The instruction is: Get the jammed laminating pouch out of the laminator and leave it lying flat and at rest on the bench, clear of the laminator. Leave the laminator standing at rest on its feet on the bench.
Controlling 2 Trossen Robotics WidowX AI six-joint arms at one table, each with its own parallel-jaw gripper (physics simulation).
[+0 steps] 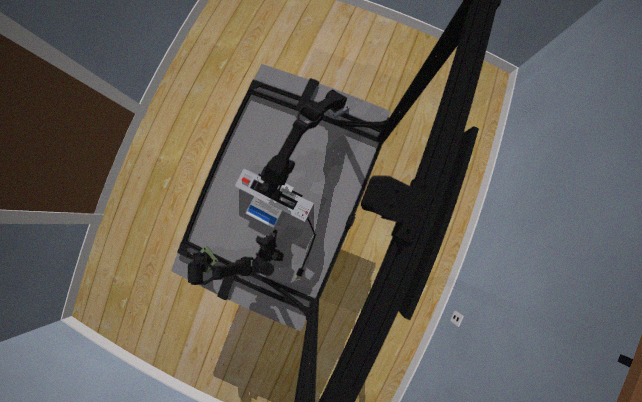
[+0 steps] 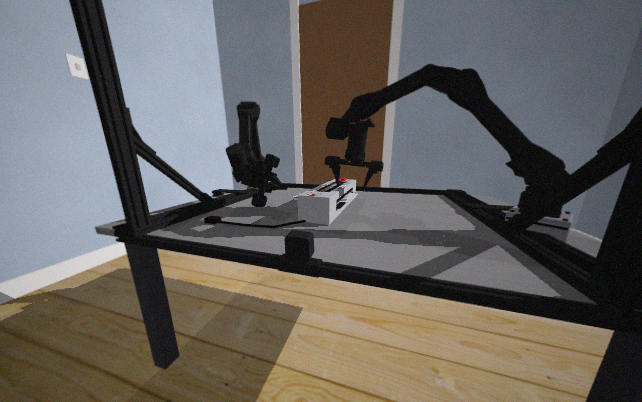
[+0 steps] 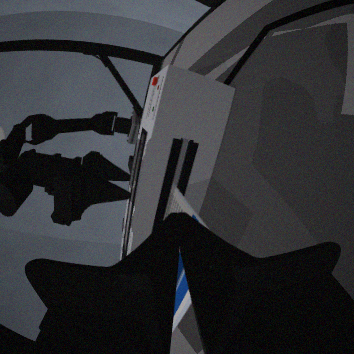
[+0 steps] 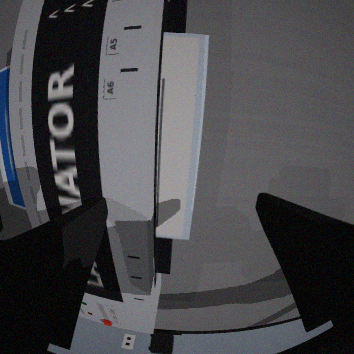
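Seen in the pictures: left gripper, fingertip midpoint: (image 1: pixel 276 229) (image 2: pixel 286 188) (image 3: pixel 177 219); right gripper, fingertip midpoint: (image 1: pixel 282 183) (image 2: pixel 350 188) (image 3: pixel 129 185) (image 4: pixel 183 203); left arm's base, origin of the base link: (image 1: pixel 204 260); right arm's base, origin of the base link: (image 1: pixel 335 104) (image 2: pixel 539 212) (image 3: pixel 129 126).
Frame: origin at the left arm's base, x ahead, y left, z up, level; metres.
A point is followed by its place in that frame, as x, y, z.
Note:
The white laminator (image 1: pixel 301 207) @(0.532, -0.170, 0.055) (image 2: pixel 315 207) @(0.548, -0.210, 0.024) (image 3: pixel 189 105) @(0.485, -0.194, 0.024) (image 4: pixel 130 140) @(0.515, -0.002, 0.055) stands upright in the middle of the grey bench (image 1: pixel 224 223) @(0.200, 0.060, -0.026) (image 2: pixel 399 211) @(0.694, 0.061, -0.025). The pouch (image 1: pixel 261 214) @(0.373, -0.051, 0.013) (image 3: pixel 182 288) @(0.364, -0.059, 0.013) (image 4: pixel 5 140) @(0.369, -0.057, 0.013), with a blue stripe, sticks out of its slot on the left arm's side and lies on the bench. A pale sheet end (image 4: pixel 179 133) @(0.535, 0.003, 0.015) pokes out of the opposite side. My left gripper (image 1: pixel 271 237) @(0.376, -0.158, 0.050) (image 2: pixel 259 197) (image 3: pixel 177 219) @(0.376, -0.158, 0.050) is shut, low over the pouch's free edge. My right gripper (image 1: pixel 281 189) @(0.551, -0.025, 0.050) (image 2: pixel 353 175) (image 4: pixel 183 203) @(0.551, -0.025, 0.050) is open just above the laminator, with one finger over its top and the other over the bench.
The laminator's black power cord (image 1: pixel 311 247) @(0.423, -0.330, -0.018) (image 2: pixel 255 224) @(0.435, -0.328, -0.020) runs across the bench to a loose plug (image 1: pixel 300 272) @(0.302, -0.380, -0.011) (image 2: pixel 212 219) @(0.314, -0.386, -0.012). A black frame rail (image 1: pixel 218 159) @(0.407, 0.313, -0.007) (image 2: pixel 359 271) @(0.754, -0.347, -0.031) rims the bench, with a clamp block (image 2: pixel 299 243) @(0.660, -0.388, 0.017) on the front rail. A large black stand (image 1: pixel 431 179) @(0.688, -0.349, 1.015) is beside the bench.

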